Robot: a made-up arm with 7 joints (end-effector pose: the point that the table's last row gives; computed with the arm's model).
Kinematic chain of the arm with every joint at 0, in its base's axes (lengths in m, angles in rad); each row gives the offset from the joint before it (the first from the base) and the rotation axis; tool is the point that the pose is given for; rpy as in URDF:
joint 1: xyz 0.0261 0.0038 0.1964 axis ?
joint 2: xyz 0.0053 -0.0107 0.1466 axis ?
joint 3: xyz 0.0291 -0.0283 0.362 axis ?
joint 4: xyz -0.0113 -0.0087 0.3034 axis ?
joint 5: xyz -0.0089 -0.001 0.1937 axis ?
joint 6: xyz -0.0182 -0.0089 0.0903 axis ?
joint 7: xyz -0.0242 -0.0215 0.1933 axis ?
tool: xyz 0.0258 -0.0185 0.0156 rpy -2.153 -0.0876 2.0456
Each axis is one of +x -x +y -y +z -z.
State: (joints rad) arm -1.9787 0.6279 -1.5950 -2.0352 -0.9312 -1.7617 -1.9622
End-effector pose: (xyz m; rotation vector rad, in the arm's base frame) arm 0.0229 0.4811 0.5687 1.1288 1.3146 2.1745
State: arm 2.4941 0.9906 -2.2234 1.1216 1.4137 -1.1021 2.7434
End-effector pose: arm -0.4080 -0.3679 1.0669 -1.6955 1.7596 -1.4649
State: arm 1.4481 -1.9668 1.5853 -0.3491 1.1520 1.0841 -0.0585
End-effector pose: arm 0.0068 0.8924 -0.1928 0.7329 1.0562 2.0896
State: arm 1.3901 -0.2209 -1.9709 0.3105 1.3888 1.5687 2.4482
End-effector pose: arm 0.1378 0.0587 1.3503 -1.3502 2.1590 0.8227
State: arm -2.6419 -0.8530 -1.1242 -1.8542 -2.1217 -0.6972 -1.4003
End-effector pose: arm 0.7009 0.2182 0.7139 1.7805 -0.9943 1.4111
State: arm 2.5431 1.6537 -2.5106 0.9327 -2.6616 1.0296 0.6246
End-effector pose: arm -0.8111 -0.5813 0.4944 0.1142 1.3162 -0.9767
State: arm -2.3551 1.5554 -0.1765 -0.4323 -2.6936 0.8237 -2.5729
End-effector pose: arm -0.6651 0.7717 0.6310 -0.3957 2.2177 -1.5402
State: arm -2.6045 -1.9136 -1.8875 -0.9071 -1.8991 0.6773 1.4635
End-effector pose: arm 1.0398 -0.1131 0.0753 -0.2122 -0.1222 2.3509
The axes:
joint 1: -z
joint 2: +y
joint 3: -z
joint 4: +y
joint 5: -z
joint 6: +y
joint 7: -z

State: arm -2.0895 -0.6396 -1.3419 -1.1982 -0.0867 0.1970 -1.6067
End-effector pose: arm 0.7306 -0.2323 0.9872 -0.9564 -0.4316 1.3749
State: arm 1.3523 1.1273 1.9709 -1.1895 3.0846 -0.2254 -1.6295
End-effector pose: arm 0.5802 -0.8026 0.5521 1.4805 -2.2582 -0.7502
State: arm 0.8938 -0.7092 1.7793 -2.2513 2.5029 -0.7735 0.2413
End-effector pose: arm 0.2115 0.2984 0.8552 -0.6004 -0.8899 1.4759
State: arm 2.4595 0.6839 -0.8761 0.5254 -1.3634 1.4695 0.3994
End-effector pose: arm -0.2947 -0.5590 1.0068 0.0267 -1.4715 0.8002
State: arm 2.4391 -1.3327 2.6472 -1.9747 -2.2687 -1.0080 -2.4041
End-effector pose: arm 0.6356 0.1234 0.7848 -0.5338 -0.9931 0.6789
